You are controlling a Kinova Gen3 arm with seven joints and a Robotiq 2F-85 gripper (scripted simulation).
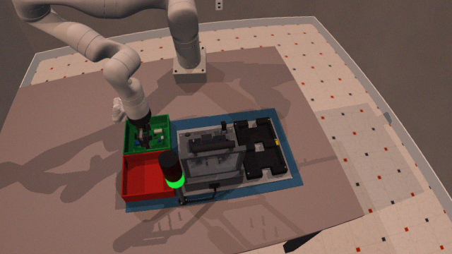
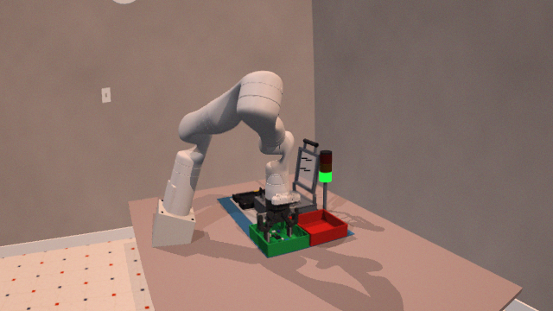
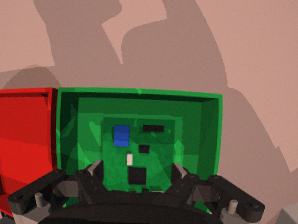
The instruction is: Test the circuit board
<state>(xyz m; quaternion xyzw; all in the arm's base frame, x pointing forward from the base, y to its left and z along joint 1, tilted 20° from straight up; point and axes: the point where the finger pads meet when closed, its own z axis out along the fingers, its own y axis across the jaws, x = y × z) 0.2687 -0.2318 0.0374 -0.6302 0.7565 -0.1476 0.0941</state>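
Now: hand 1 cm above the green bin. The rest, counted from my hand: red bin (15 cm ahead, 3 cm to the right, 1 cm below); then green circuit board (1 cm below); then tester lid (25 cm ahead, 15 cm to the left, 16 cm above).
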